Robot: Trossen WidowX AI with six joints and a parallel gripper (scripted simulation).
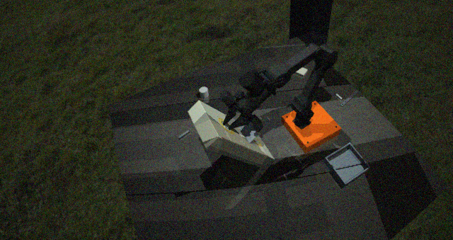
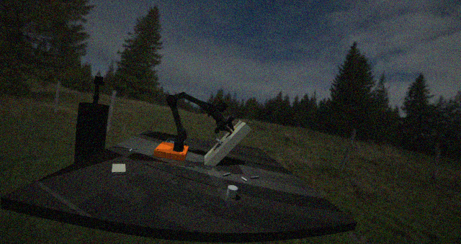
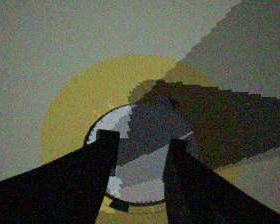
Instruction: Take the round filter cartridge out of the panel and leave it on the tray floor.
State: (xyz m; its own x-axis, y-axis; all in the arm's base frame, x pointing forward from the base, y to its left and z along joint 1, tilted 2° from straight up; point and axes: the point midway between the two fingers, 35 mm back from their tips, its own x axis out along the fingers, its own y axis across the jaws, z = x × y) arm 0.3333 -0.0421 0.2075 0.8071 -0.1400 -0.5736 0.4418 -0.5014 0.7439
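Now: the round filter cartridge 1 cm ahead of my gripper tip and 1 cm below it. Round my gripper tip: service panel (4 cm behind, 1 cm to the left, 8 cm below); grey tray (38 cm behind, 34 cm to the left, 22 cm below).
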